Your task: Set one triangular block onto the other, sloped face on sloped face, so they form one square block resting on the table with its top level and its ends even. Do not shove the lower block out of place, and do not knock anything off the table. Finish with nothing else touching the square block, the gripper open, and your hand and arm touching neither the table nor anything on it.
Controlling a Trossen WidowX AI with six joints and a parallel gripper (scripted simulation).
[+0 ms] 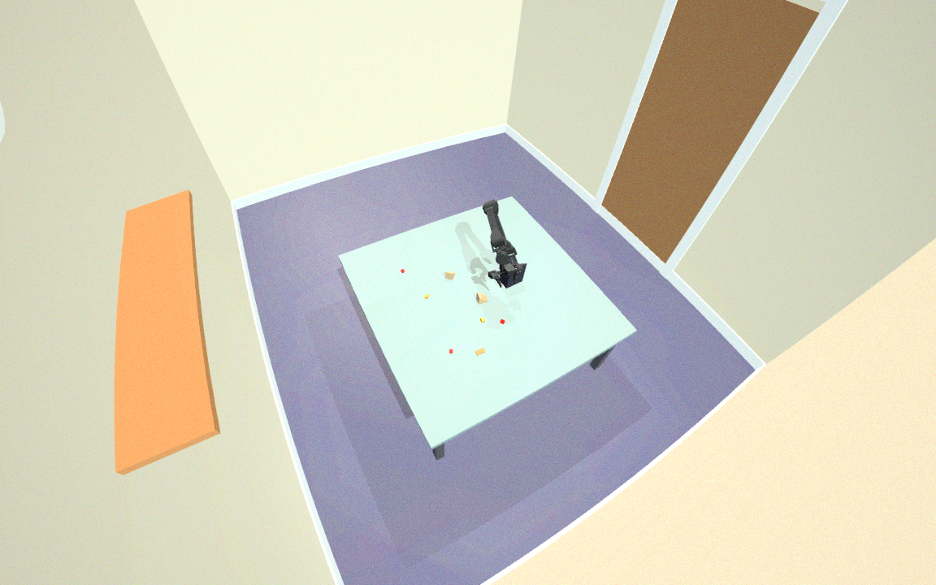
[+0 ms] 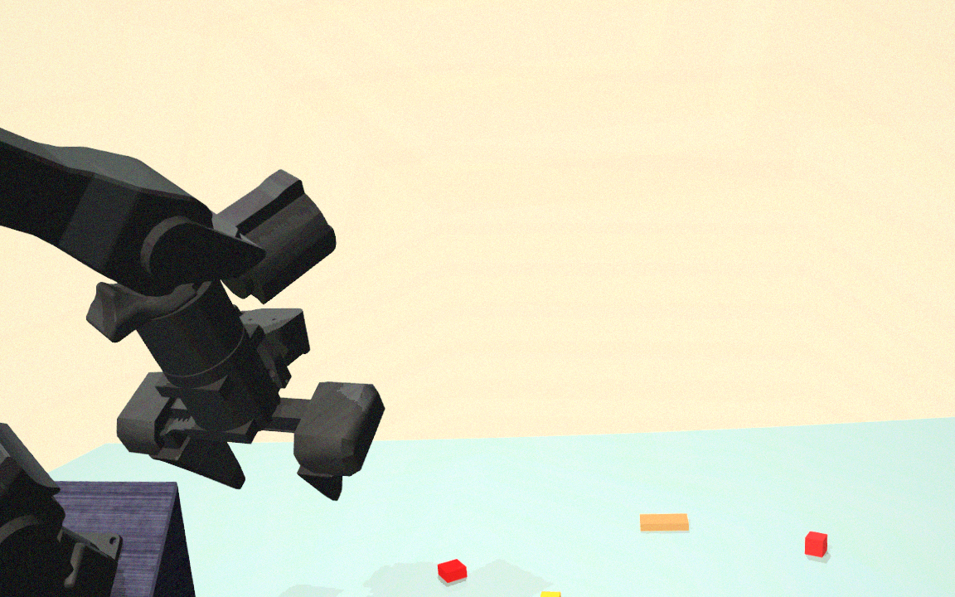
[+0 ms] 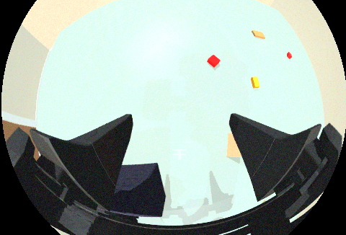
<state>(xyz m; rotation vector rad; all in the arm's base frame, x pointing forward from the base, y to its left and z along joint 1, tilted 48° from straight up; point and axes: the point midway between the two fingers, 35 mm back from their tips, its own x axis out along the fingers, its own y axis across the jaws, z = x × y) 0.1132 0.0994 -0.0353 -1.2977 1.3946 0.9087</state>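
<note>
Right now the wooden triangular block is 290 mm to the right of my gripper tip, 200 mm ahead of it and 120 mm below it.
</note>
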